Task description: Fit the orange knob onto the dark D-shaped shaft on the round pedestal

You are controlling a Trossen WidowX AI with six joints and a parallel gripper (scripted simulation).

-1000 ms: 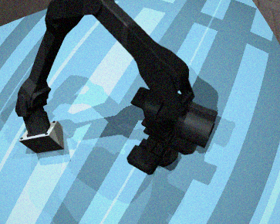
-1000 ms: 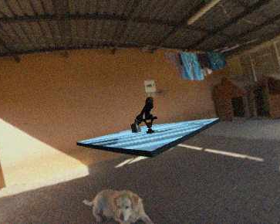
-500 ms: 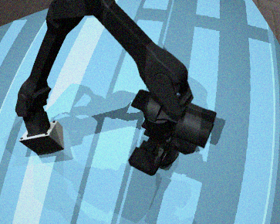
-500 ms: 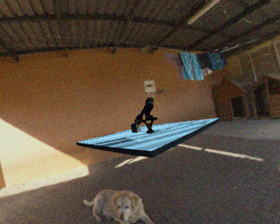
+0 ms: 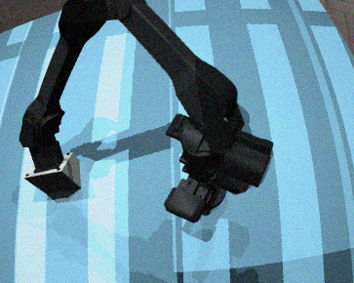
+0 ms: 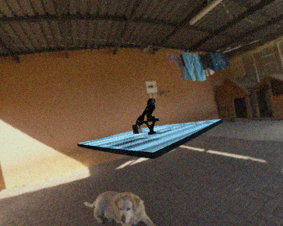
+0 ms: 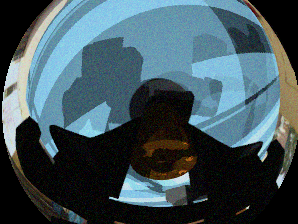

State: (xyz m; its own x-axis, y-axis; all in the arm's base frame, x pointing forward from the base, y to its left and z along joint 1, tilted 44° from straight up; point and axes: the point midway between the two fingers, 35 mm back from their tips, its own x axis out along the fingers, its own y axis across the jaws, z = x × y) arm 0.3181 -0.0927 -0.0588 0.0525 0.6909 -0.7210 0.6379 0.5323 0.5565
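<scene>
Now: gripper tip 2 cm below the orange knob. From my gripper tip the other things lie so: dark round pedestal: 2 cm below.
</scene>
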